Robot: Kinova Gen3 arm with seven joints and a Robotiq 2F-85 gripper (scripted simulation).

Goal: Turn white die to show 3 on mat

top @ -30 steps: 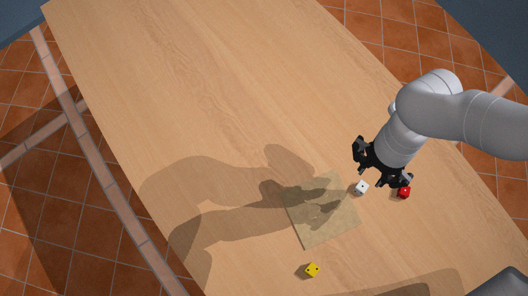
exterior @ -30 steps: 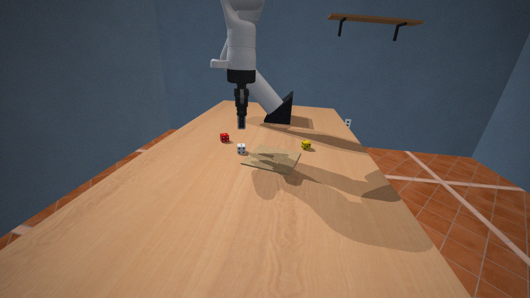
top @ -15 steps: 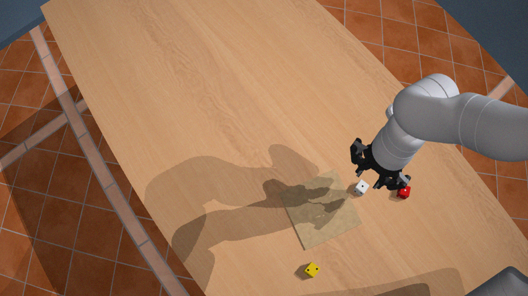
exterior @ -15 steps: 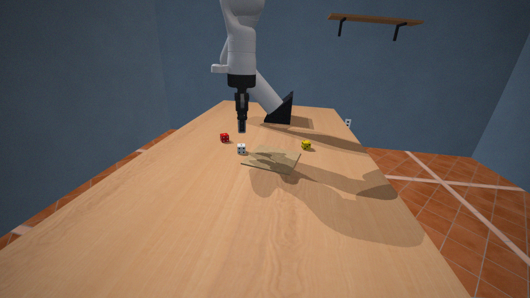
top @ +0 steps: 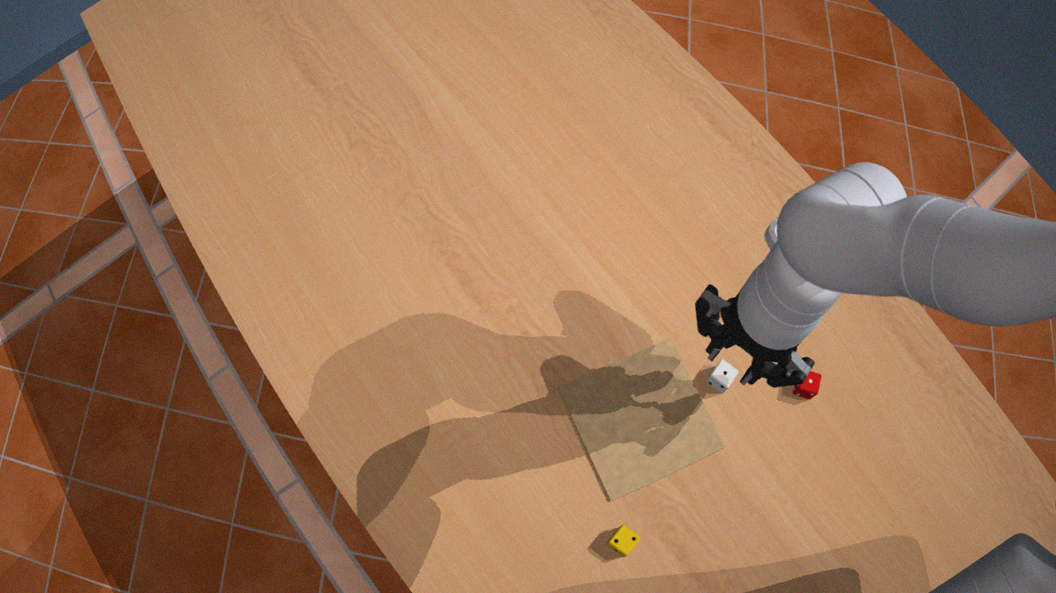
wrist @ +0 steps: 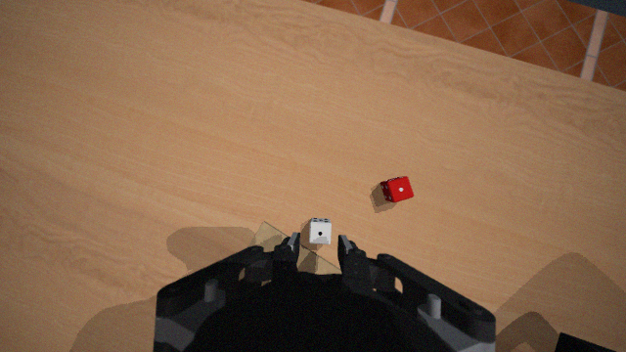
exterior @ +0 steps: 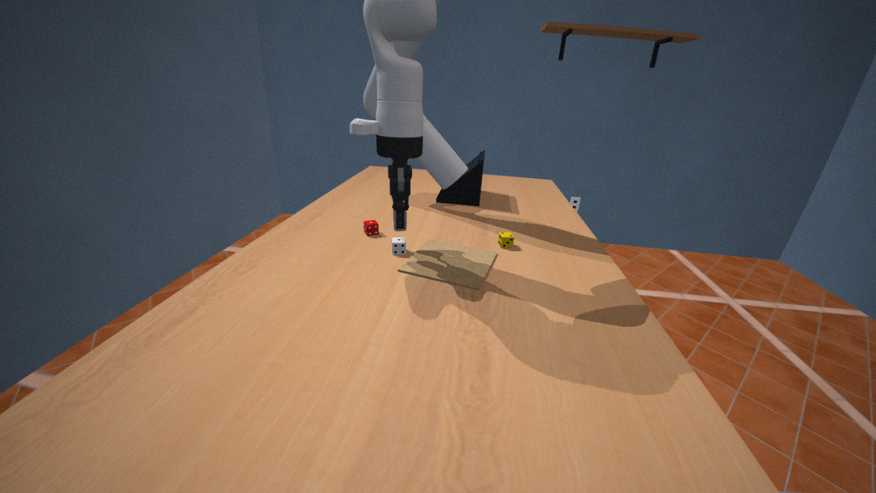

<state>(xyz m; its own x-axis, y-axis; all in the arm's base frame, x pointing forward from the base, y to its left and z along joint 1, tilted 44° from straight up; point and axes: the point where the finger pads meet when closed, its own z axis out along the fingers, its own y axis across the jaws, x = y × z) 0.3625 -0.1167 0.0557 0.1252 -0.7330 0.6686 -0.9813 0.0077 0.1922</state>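
The white die is 60 mm below my hand. The rest, counted from my hand: tan mat: 30 mm ahead, 90 mm to the left, 70 mm below; then yellow die: 50 mm behind, 210 mm to the left, 60 mm below; then red die: 80 mm behind, 70 mm to the right, 60 mm below.
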